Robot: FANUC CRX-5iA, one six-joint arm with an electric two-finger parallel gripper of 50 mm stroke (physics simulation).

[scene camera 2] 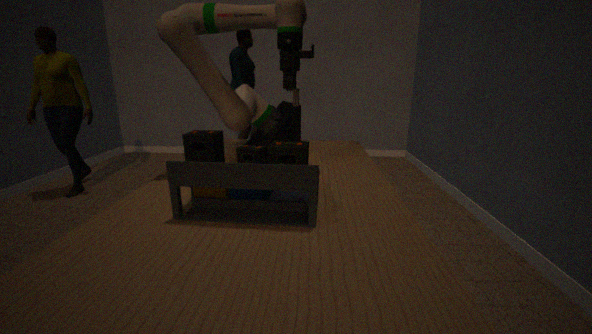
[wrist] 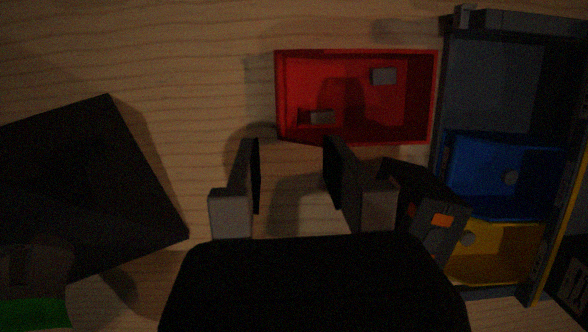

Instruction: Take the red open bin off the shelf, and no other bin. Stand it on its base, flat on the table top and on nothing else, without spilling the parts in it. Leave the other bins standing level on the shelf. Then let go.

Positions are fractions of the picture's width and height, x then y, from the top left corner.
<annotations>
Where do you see a red open bin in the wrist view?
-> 0.52,0.24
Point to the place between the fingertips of my gripper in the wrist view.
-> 0.50,0.48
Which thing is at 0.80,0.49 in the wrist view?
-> A blue bin.
</annotations>
